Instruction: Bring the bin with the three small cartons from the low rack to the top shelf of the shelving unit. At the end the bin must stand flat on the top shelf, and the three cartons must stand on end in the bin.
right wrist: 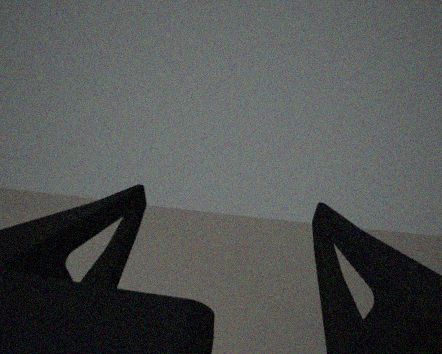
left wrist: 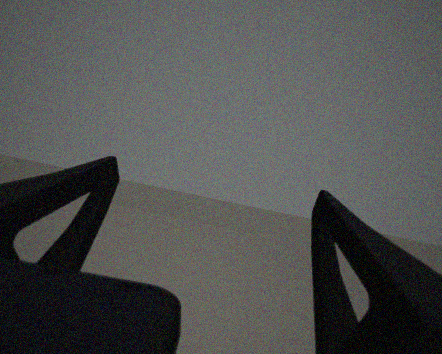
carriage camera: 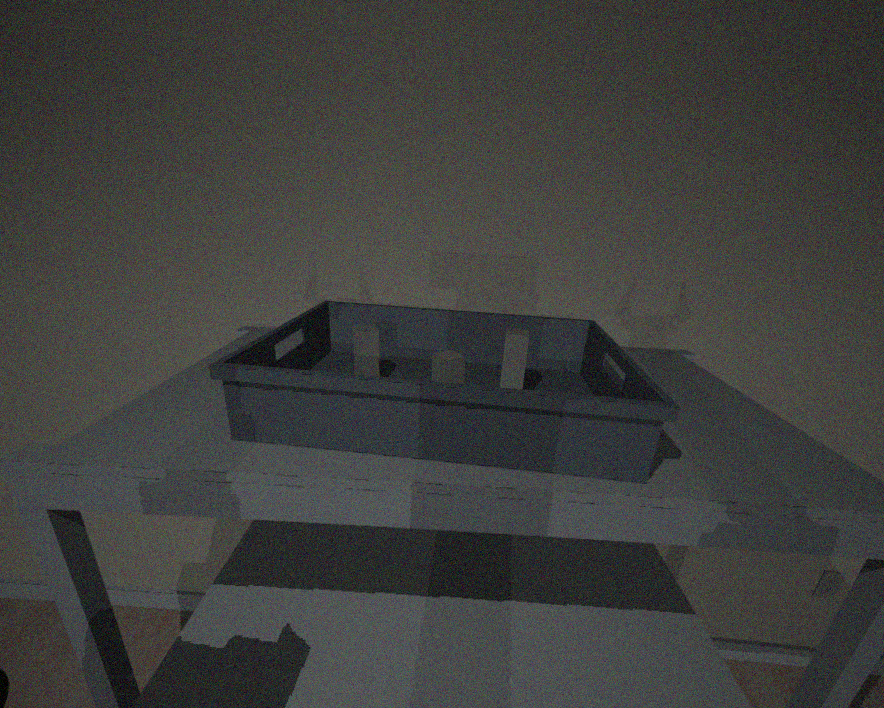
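Observation:
A blue-grey bin with a slot in each end wall stands flat on the top board of a grey rack in the carriage view, slightly turned. Whether this is the low rack or the shelving unit I cannot tell. In the bin, a left carton and a right carton stand on end. A middle carton shows lower and appears upright; its foot is hidden by the front wall. My left gripper and my right gripper are open and empty, away from the bin.
A lower board lies under the top board, between a left leg and a right leg. A plain wall stands behind. Reddish floor shows below. The picture is dark and grainy.

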